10 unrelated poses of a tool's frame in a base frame.
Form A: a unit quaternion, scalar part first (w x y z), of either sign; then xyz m.
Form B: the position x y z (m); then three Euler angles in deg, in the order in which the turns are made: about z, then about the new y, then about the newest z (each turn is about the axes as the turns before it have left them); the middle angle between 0 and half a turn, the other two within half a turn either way. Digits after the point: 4 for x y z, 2 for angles.
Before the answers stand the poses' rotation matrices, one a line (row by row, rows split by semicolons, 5 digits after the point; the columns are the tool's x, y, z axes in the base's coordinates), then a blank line. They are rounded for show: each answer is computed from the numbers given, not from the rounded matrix.
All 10 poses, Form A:
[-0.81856 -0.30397 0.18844 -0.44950 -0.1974 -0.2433 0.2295]
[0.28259 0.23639 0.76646 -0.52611 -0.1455 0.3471 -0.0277]
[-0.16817 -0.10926 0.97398 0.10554 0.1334 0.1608 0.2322]
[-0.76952 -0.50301 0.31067 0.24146 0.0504 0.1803 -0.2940]
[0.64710 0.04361 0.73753 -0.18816 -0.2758 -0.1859 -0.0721]
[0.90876 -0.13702 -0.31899 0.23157 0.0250 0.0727 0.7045]
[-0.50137 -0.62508 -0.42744 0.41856 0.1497 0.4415 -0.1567]
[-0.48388 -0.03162 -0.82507 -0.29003 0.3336 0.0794 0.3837]
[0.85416 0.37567 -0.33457 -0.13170 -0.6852 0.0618 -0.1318]
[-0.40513 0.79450 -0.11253 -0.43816 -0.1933 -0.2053 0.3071]
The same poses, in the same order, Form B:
0.52488 -0.85045 -0.03523; 0.62133 0.41110 -0.66704; 0.58177 0.32823 0.74418
-0.72852 0.65972 0.18446; 0.06502 0.33465 -0.94010; -0.68193 -0.67289 -0.28670
-0.91956 -0.17734 -0.35065; -0.24833 0.95385 0.16884; 0.30453 0.24234 -0.92116
0.69036 0.05908 -0.72105; -0.68416 0.37736 -0.62412; 0.23522 0.92418 0.30093
-0.15872 0.30785 0.93810; -0.17919 0.92539 -0.33399; -0.97093 -0.22111 -0.09171
0.68924 -0.33347 -0.64323; 0.50830 0.85520 0.10130; 0.51631 -0.39677 0.75894
0.28420 0.95408 -0.09466; 0.11466 -0.13184 -0.98462; -0.95188 0.26898 -0.14687
-0.52972 -0.22850 0.81681; 0.33286 0.82977 0.44799; -0.78013 0.50919 -0.36348
0.74144 -0.02639 -0.67050; -0.47636 0.68305 -0.55364; 0.47260 0.72989 0.49387
0.59071 -0.53383 -0.60505; 0.17621 -0.64642 0.74236; -0.78741 -0.54514 -0.28778

[-0.1974 -0.2433 0.2295 -93.02 41.91 150.57]
[-0.1455 0.3471 -0.0277 -78.90 106.66 -44.62]
[0.1334 0.1608 0.2322 154.29 157.10 141.49]
[0.0504 0.1803 -0.2940 -139.12 72.49 104.28]
[-0.2758 -0.1859 -0.0721 -19.60 95.26 -12.83]
[0.0250 0.0727 0.7045 171.05 40.63 -142.46]
[0.1497 0.4415 -0.1567 -95.49 98.45 15.78]
[0.3336 0.0794 0.3837 28.74 111.31 33.13]
[-0.6852 0.0618 -0.1318 -140.45 60.40 122.92]
[-0.1933 -0.2053 0.3071 129.18 106.72 -34.70]

